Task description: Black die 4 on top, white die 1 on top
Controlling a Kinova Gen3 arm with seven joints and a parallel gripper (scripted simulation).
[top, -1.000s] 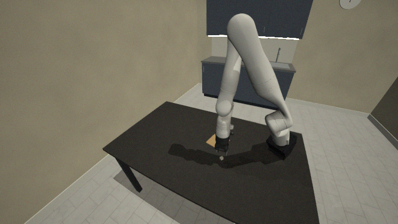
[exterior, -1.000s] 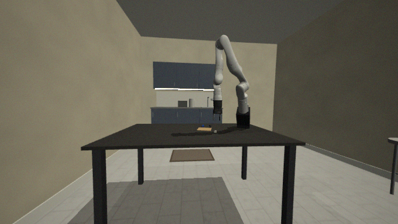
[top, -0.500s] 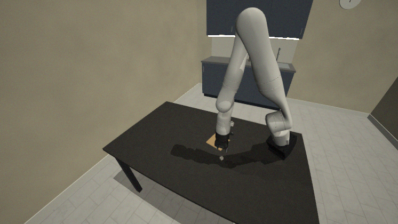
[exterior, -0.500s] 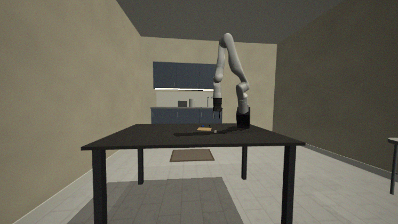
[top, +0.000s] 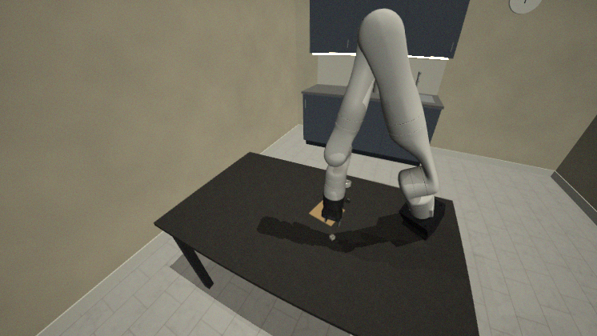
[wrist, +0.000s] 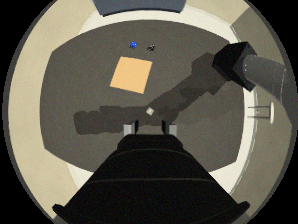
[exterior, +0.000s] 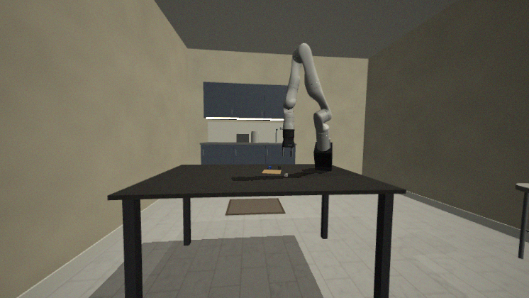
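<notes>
Now: the black die 300 mm to the right of my hand, 150 mm below it and 40 mm ahead of it. Also, from my hand: white die: 150 mm below, 30 mm to the right; tan mat: 170 mm to the right, 160 mm below, 100 mm ahead; blue die: 310 mm to the right, 150 mm below, 120 mm ahead.
</notes>
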